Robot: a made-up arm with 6 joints. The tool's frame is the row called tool.
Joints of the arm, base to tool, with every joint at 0 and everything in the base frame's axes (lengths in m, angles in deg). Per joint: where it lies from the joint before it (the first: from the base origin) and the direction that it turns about. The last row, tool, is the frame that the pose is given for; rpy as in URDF.
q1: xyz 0.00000 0.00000 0.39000 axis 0 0 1
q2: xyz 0.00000 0.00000 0.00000 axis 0 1 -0.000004
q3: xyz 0.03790 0.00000 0.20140 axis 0 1 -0.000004
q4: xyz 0.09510 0.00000 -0.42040 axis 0 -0.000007 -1
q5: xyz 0.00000 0.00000 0.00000 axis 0 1 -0.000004
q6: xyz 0.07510 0.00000 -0.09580 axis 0 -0.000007 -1
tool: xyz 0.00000 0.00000 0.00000 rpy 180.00 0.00 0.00
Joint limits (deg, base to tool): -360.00..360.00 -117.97..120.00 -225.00..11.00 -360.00..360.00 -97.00..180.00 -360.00..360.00
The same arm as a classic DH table. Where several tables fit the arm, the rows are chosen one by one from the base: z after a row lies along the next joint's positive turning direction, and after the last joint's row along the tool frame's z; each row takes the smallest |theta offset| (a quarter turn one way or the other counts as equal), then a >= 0, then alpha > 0; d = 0 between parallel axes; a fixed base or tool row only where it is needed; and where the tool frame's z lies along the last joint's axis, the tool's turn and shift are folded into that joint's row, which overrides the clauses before.
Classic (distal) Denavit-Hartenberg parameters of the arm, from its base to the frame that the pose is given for. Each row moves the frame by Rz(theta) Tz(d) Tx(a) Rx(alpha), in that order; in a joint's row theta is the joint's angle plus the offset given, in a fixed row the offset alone. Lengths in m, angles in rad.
q1: d 0.39; theta_offset 0; a 0; alpha -1.5708
q2: d 0; theta_offset -1.3848; a 0.2049; alpha 0
q3: d 0; theta_offset 1.3848; a 0.0951; alpha -1.5708
q4: d 0.4204; theta_offset 0; a 0; alpha 1.5708
q5: d 0; theta_offset 0; a 0.0751; alpha -1.5708
q6: d 0.0958; theta_offset 0; a 0; alpha 0
Joint limits (rad, base to tool): -6.2832..6.2832 -2.059..2.0944 -3.927..0.192 -6.2832..6.2832 -1.693..3.1416 -6.2832..6.2832

